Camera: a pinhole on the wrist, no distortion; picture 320 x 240 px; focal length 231.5 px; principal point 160.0 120.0 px. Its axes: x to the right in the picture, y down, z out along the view. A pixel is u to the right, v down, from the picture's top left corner.
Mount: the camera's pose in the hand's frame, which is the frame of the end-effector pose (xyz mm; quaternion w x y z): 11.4 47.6 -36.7 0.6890 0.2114 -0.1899 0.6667
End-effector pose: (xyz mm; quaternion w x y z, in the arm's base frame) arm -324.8 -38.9 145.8 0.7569 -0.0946 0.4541 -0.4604
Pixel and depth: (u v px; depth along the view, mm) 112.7 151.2 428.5
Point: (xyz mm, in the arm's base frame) -274.4 -226.9 473.1
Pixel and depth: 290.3 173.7 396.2
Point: 3.0 -92.9 411.8
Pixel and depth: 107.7 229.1 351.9
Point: -304.4 -97.8 478.4
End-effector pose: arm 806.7 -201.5 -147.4 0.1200 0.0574 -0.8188 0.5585
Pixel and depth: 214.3 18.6 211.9
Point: 684.9 -360.1 -150.4
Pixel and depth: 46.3 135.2 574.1
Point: 906.8 -659.4 195.1
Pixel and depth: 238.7 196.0 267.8
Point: 844.5 -435.0 -230.6
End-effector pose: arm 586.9 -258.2 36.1 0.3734 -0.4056 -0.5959 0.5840
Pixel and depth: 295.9 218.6 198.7
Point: 433.5 -395.3 -8.7
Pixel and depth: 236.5 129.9 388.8
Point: 250.7 -392.0 77.8
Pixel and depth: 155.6 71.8 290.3
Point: 366.0 -264.9 142.3
